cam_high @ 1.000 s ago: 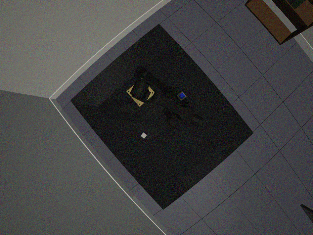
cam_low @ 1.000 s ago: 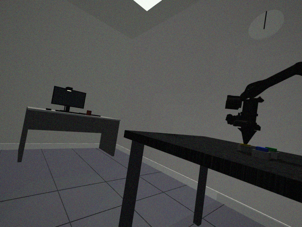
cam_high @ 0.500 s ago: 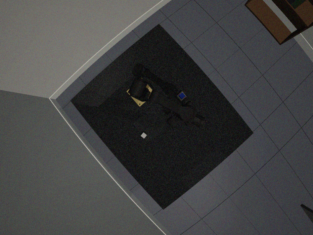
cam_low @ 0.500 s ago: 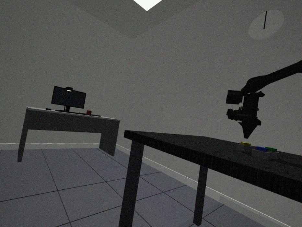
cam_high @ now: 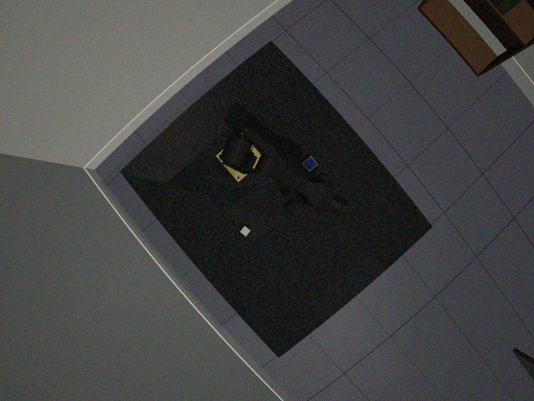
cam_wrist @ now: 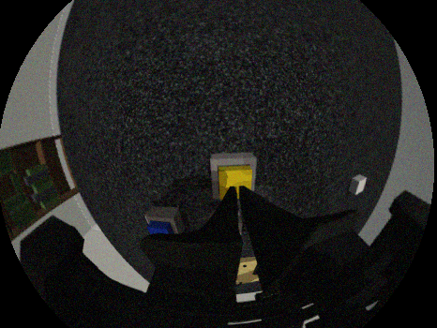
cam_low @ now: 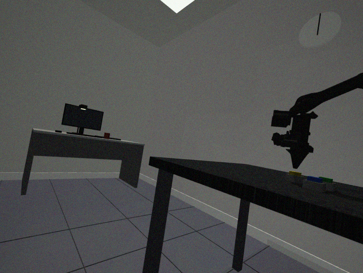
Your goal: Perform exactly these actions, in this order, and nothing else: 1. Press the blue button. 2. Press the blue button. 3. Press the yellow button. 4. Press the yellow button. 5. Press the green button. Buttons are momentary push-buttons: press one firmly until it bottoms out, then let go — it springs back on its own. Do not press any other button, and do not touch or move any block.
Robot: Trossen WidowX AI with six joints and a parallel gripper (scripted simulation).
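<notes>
Now: the yellow button 2 cm below my gripper tip. From my gripper tip the other things lie so: green button (9 cm behind, 2 cm below); blue button (10 cm to the left, 9 cm behind, 2 cm below); small white block (28 cm to the right, 4 cm below, 3 cm behind).
</notes>
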